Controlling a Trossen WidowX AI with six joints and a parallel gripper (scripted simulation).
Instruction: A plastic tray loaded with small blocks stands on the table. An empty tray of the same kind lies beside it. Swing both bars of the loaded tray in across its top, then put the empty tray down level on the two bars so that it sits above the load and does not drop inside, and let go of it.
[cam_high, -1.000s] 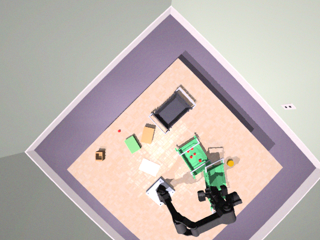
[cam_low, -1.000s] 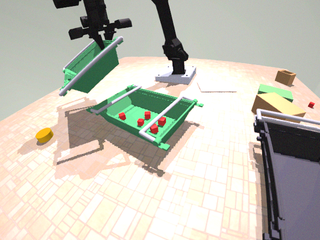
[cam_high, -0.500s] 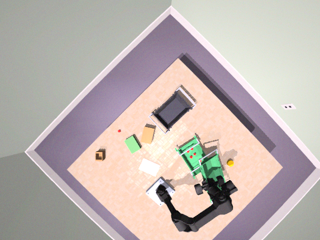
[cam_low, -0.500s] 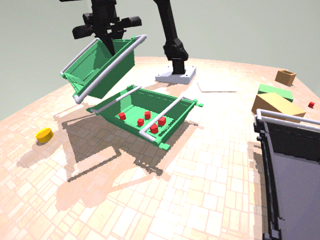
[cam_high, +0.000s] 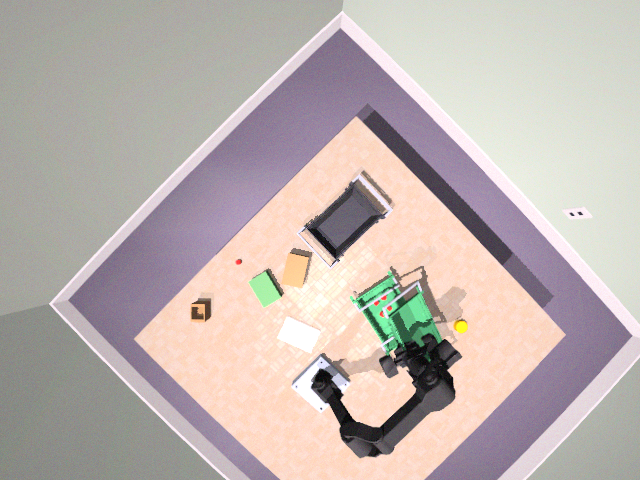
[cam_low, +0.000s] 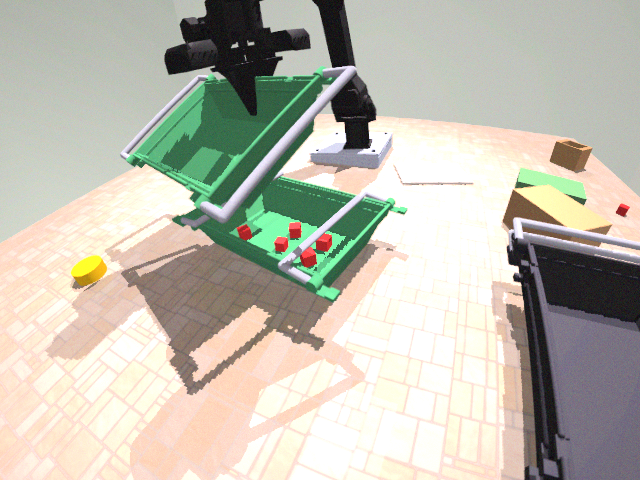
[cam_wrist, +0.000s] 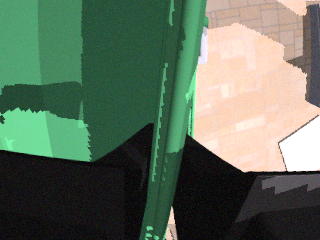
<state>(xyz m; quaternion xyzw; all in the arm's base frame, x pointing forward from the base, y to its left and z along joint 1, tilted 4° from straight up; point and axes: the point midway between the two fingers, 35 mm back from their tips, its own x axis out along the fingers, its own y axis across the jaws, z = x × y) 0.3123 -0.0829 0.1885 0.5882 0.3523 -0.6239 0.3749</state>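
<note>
My gripper tip is 7 cm short of the green tray and 3 cm to the left of it. From my gripper tip the other things lie so: tan wedge (2 cm behind, 44 cm to the left, 15 cm below); white sheet (23 cm behind, 27 cm to the left, 17 cm below); yellow disc (19 cm ahead, 25 cm to the right, 17 cm below).
</note>
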